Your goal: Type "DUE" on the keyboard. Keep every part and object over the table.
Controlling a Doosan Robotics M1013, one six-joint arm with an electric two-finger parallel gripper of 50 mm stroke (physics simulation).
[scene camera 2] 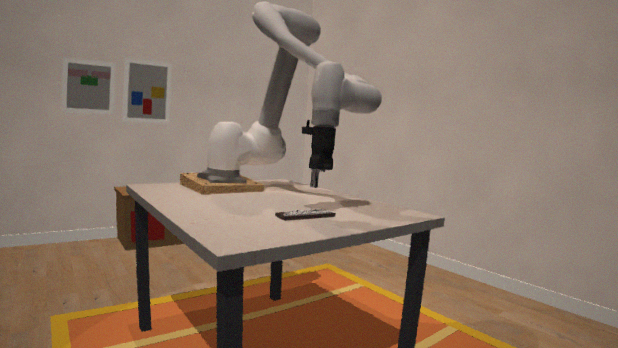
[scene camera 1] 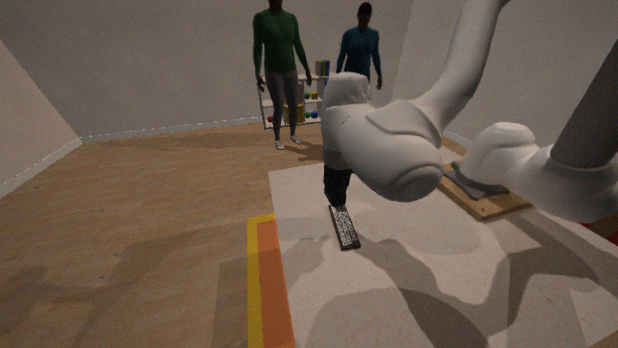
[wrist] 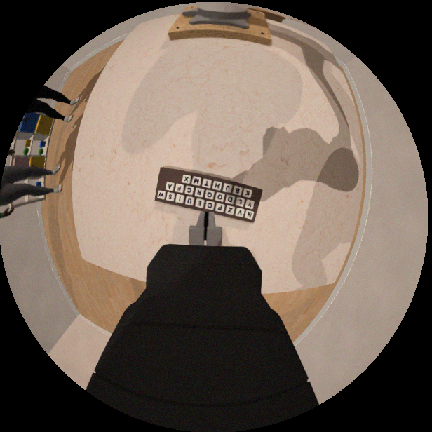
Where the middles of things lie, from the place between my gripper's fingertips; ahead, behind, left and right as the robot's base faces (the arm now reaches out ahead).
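Dark brown keyboard [scene camera 1: 348,239]: my hand 1 cm to the left of it, 2 cm past it, 10 cm above it.
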